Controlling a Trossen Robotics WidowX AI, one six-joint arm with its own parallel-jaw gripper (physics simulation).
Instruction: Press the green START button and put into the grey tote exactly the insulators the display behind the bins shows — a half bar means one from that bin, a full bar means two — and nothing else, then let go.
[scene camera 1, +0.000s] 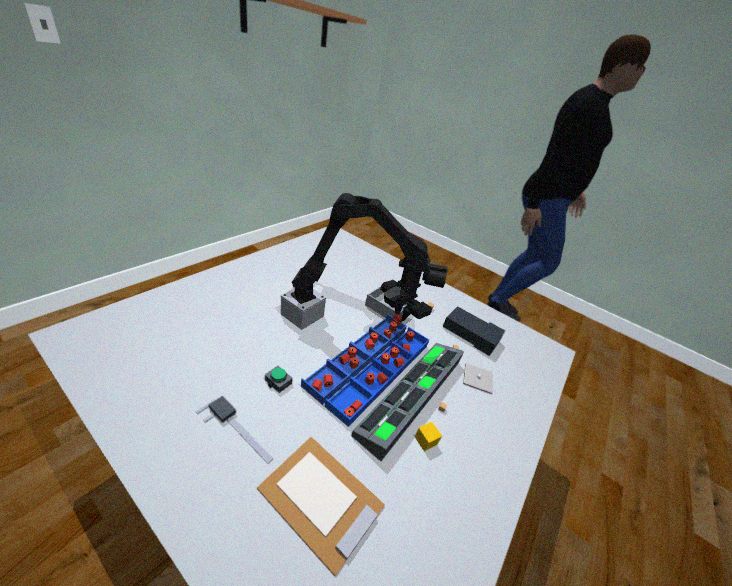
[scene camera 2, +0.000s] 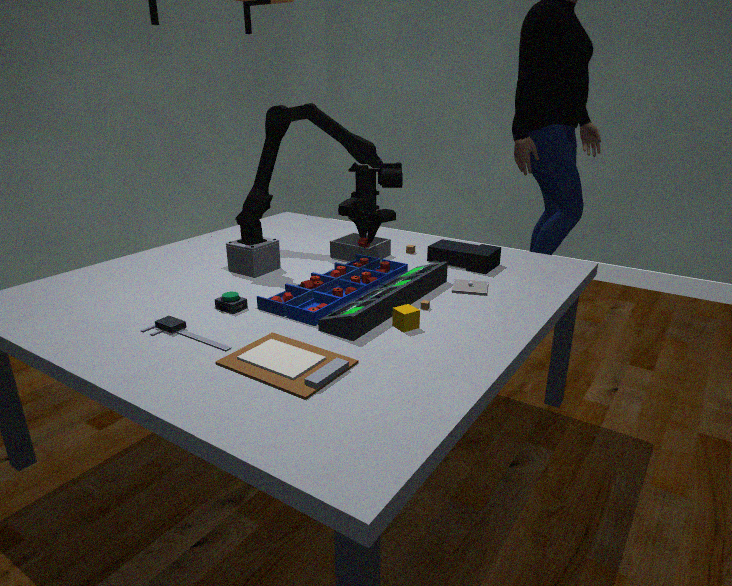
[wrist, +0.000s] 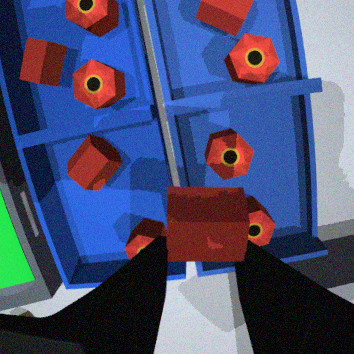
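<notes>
My gripper (scene camera 1: 398, 314) (scene camera 2: 365, 237) (wrist: 201, 248) is shut on a red insulator (scene camera 1: 397, 318) (scene camera 2: 363, 242) (wrist: 206, 220), low near the grey tote (scene camera 1: 373, 304) (scene camera 2: 344, 249) and the far end of the blue bins (scene camera 1: 346, 395) (scene camera 2: 262, 303) (wrist: 110, 210). Gripper and arm hide part of the tote; its inside cannot be judged. Loose red insulators, such as one upright insulator (wrist: 230, 156), lie in the bins. The dark display (scene camera 1: 382, 450) (scene camera 2: 357, 330) (wrist: 42, 290) stands beside the bins with several panels, some lit green. The green START button (scene camera 1: 278, 373) (scene camera 2: 230, 296) sits on a dark base.
A black box (scene camera 1: 473, 329) (scene camera 2: 463, 255) stands right of the tote. A yellow cube (scene camera 1: 428, 435) (scene camera 2: 405, 317), a light plate (scene camera 1: 478, 377) (scene camera 2: 470, 287) and small wooden cubes lie beyond the display. A caliper (scene camera 1: 222, 408) (scene camera 2: 170, 323) and clipboard (scene camera 1: 273, 484) (scene camera 2: 228, 361) lie nearer. A person (scene camera 1: 570, 146) (scene camera 2: 552, 73) stands behind the table.
</notes>
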